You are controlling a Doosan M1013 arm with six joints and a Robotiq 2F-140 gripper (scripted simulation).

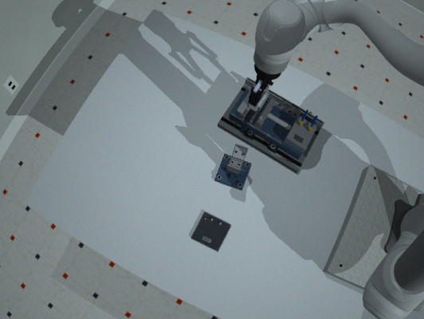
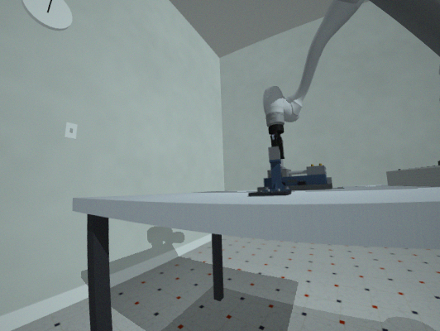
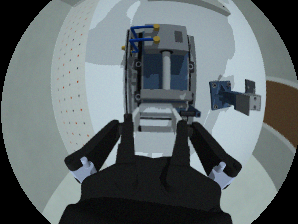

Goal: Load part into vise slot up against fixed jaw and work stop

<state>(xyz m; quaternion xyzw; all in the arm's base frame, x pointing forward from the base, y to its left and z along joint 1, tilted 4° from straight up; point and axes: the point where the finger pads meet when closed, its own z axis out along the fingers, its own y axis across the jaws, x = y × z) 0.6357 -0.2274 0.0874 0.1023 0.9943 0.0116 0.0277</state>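
Now: hand 2 cm above the part. Round my hand: vise: 8 cm below, 7 cm behind, 3 cm to the left; air cylinder: 16 cm behind, 5 cm to the left, 4 cm below.
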